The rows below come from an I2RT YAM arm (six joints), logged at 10 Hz.
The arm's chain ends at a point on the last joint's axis. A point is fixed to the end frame.
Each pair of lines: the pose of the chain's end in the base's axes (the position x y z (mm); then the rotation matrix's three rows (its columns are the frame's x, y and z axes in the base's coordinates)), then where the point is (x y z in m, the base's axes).
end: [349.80, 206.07, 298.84], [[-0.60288, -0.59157, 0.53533], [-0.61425, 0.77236, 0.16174], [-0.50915, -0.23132, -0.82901]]
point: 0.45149 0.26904 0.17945
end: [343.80, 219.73, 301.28], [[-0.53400, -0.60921, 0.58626], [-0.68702, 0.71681, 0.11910], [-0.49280, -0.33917, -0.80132]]
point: 0.45084 0.27769 0.18404
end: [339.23, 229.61, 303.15], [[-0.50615, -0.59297, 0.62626], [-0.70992, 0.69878, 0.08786], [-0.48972, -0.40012, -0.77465]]
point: 0.45198 0.28306 0.18917
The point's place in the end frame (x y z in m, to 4 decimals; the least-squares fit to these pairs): -0.0392 0.0161 0.1636
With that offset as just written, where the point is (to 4 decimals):
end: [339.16, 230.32, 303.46], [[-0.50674, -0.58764, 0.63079], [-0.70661, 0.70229, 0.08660], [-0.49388, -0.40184, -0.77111]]
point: 0.4528 0.2835 0.1902
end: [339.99, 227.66, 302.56], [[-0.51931, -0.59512, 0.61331], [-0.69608, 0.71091, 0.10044], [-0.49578, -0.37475, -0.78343]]
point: 0.4511 0.2828 0.1878
